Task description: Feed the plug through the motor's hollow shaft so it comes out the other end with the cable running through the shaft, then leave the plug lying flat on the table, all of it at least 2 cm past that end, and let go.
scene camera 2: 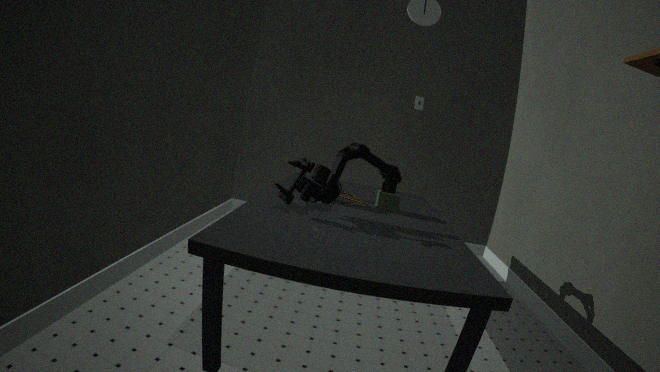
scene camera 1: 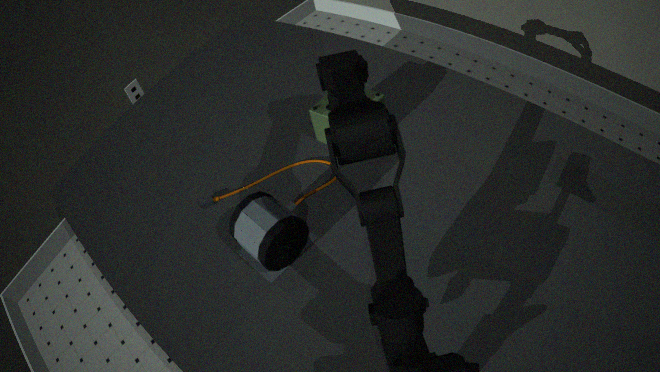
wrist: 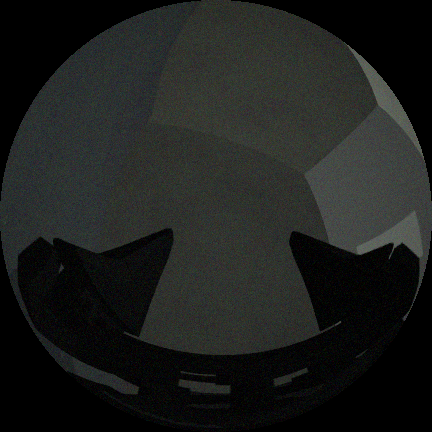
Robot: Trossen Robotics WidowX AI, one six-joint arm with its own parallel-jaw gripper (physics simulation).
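Where they show: gripper, fingertip midpoint: (scene camera 2: 281, 172) (wrist: 233, 236); arm's base at its link origin: (scene camera 2: 388, 192).
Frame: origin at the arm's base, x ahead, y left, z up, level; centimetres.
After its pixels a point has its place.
The motor (scene camera 1: 252, 225) @[x 30.3, y 4.5, z 0.8 cm] is a pale grey cylinder with black ends, lying on its side on the table. Its shaft opening cannot be made out in the dark. An orange cable (scene camera 1: 272, 175) @[x 17.4, y -7.2, z -8.7 cm] (scene camera 2: 354, 199) @[x 16.2, y -7.0, z -8.8 cm] curves beside it and passes behind the arm. Its left end has a dim grey tip, seemingly the plug (scene camera 1: 206, 203) @[x 30.9, y -13.9, z -7.8 cm], on the table left of the motor. Its other end (scene camera 1: 298, 201) @[x 20.9, y 4.9, z -3.6 cm] is dark and lies near the motor's upper right. My gripper (scene camera 2: 283, 173) @[x 42.6, y 48.8, z 6.7 cm] (wrist: 233, 236) @[x 42.6, y 48.8, z 6.7 cm] is open and empty, raised above the table, away from the plug. It is out of frame in scene camera 1.
A green block (scene camera 1: 318, 122) @[x 5.1, y -4.0, z -2.8 cm] (scene camera 2: 386, 200) @[x 0.5, y 4.6, z -3.5 cm] stands at the arm's base, partly covered by the arm. The arm (scene camera 1: 387, 245) @[x 25.4, y 27.7, z 11.8 cm] reaches over the dark table (scene camera 2: 325, 250) @[x 19.1, y 76.3, z -9.0 cm] and hides part of the cable. In scene camera 2 the motor cannot be made out.
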